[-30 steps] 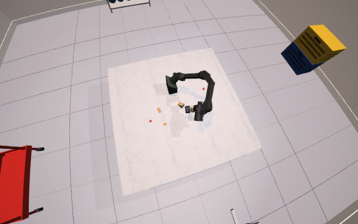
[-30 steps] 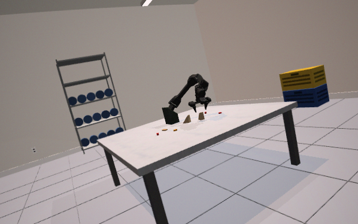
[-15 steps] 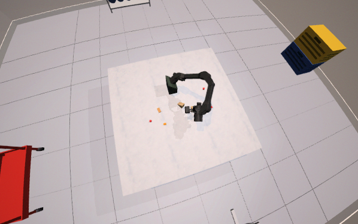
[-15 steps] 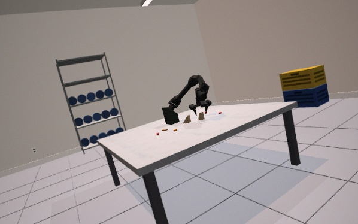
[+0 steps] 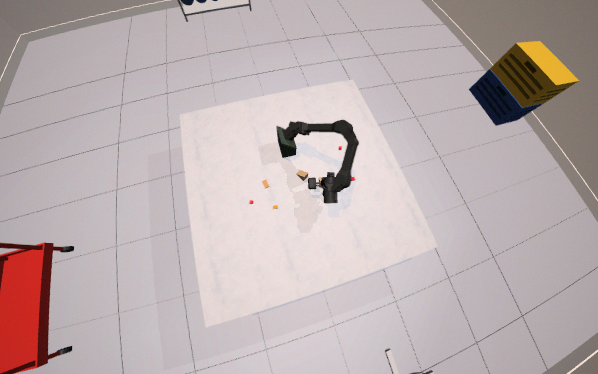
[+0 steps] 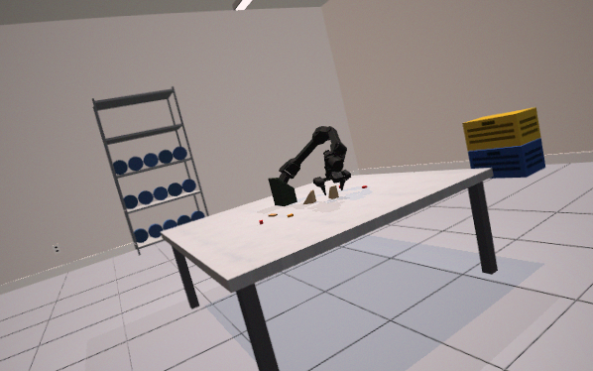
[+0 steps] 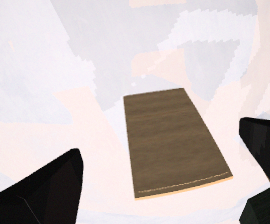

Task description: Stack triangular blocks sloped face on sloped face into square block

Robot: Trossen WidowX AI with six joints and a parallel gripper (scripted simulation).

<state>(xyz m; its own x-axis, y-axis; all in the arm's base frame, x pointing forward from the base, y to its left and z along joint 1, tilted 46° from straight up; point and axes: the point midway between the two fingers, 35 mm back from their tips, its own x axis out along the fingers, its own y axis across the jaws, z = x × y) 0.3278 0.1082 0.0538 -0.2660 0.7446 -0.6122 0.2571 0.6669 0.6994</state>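
The triangular block lies 1 cm below my gripper tip.
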